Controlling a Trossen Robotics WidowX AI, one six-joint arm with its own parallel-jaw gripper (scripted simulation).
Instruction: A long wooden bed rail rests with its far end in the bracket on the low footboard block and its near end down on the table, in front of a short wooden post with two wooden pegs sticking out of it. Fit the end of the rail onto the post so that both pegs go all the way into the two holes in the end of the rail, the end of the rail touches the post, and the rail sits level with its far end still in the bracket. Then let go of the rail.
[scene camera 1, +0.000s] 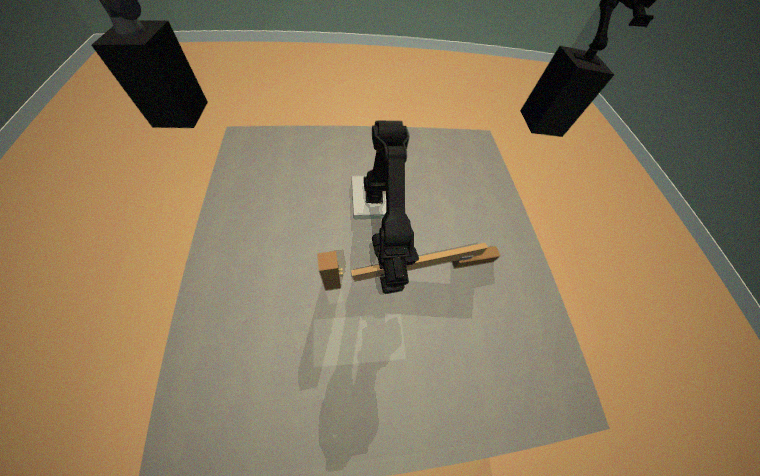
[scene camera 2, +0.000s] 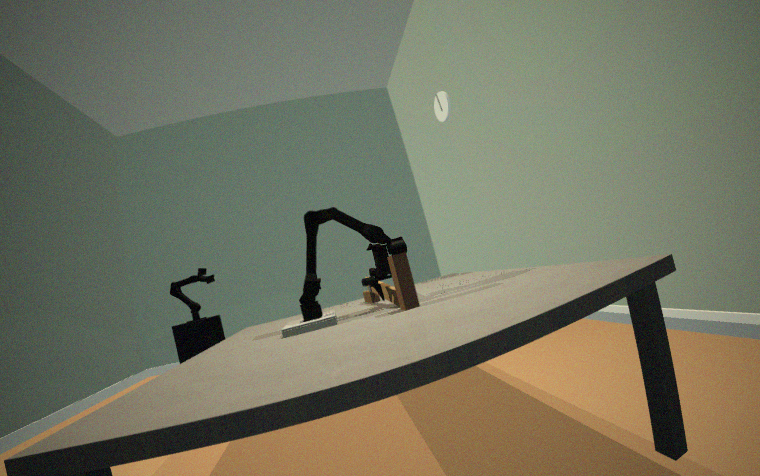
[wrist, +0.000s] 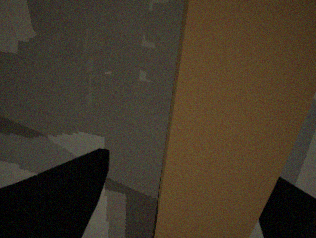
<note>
My gripper (wrist: 182, 169) is open, holding nothing. Also in view: a wooden bed rail (scene camera 1: 477, 250).
The wooden bed rail also shows in the wrist view (wrist: 235, 110).
</note>
